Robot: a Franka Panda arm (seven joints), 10 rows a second.
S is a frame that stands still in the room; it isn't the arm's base.
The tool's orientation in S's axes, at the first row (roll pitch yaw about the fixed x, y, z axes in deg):
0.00, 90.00, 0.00
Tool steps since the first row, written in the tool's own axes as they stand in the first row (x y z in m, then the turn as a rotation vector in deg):
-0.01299, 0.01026, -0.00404, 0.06, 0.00, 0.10
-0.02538, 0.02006, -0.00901, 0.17, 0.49, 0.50
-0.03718, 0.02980, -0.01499, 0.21, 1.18, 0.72
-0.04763, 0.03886, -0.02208, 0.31, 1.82, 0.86
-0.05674, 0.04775, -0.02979, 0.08, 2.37, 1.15
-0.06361, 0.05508, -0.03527, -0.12, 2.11, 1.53
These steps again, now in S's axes. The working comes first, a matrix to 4 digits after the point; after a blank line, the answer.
The tool's axes in the first row as the columns of a matrix, in S's axes (used below as rounded here):
0.0000, 0.0000, 1.0000
0.0000, 1.0000, 0.0000
-1.0000, 0.0000, 0.0000

-0.00404, 0.01026, 0.01299, 0.10, 0.00, -0.06
-0.00901, 0.02006, 0.02538, 0.50, 0.49, -0.17
-0.01499, 0.02980, 0.03718, 0.72, 1.18, -0.21
-0.02208, 0.03886, 0.04763, 0.86, 1.82, -0.31
-0.02979, 0.04775, 0.05674, 1.15, 2.37, -0.08
-0.03527, 0.05508, 0.06361, 1.53, 2.11, 0.12

